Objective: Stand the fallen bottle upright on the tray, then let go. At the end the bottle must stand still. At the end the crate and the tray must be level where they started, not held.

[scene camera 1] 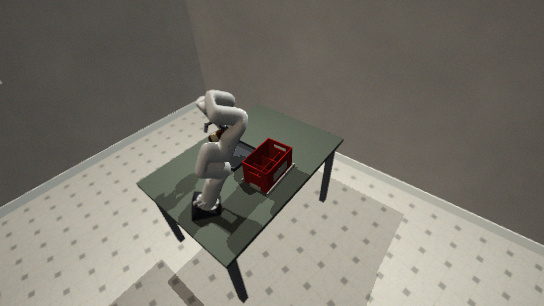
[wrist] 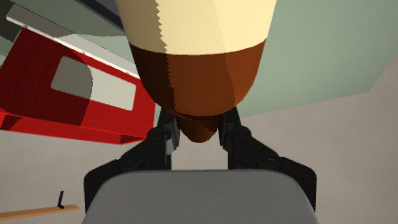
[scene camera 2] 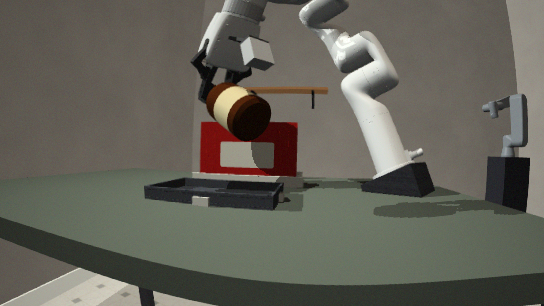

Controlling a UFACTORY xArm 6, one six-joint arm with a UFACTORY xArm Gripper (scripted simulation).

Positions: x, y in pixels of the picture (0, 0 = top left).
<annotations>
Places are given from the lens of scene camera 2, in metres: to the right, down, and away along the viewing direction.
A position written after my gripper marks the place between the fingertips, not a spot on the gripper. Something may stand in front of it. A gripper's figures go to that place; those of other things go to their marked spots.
my gripper [scene camera 2: 211, 102]: -0.12, -0.10, 0.52
dark tray [scene camera 2: 181, 190]: -0.16, 0.07, 0.47
</annotations>
